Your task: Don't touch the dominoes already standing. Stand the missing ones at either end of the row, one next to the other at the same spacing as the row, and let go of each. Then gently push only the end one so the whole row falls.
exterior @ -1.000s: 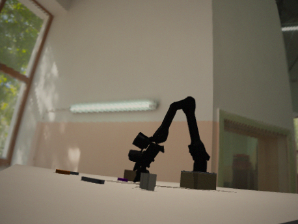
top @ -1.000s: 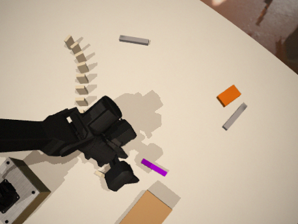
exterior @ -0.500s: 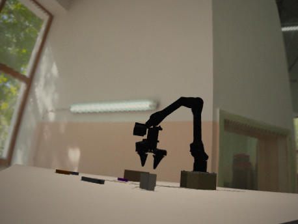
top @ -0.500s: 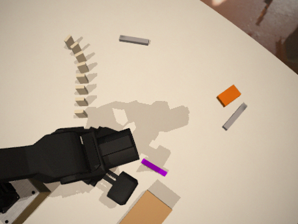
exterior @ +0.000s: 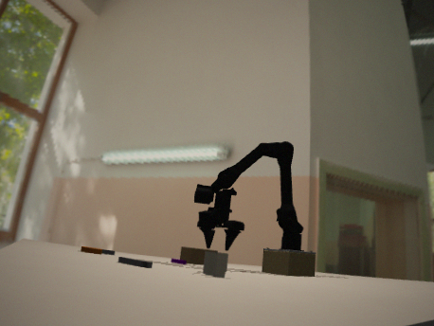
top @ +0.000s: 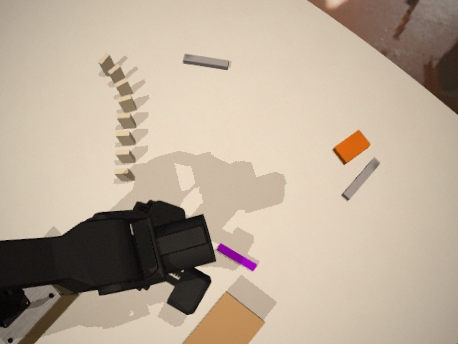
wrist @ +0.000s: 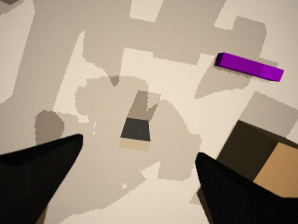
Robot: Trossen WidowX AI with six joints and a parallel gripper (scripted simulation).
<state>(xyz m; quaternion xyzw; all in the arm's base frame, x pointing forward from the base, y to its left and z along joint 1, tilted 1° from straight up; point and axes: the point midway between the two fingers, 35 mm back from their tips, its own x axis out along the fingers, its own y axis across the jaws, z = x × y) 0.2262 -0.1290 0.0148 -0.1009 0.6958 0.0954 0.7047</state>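
Right now the purple bar is 11 cm ahead of my gripper tip, 8 cm to the right of it and 6 cm below it. From my gripper tip the other things lie so: orange block 41 cm ahead, 9 cm to the right, 6 cm below; then box 15 cm to the right, 3 cm below.
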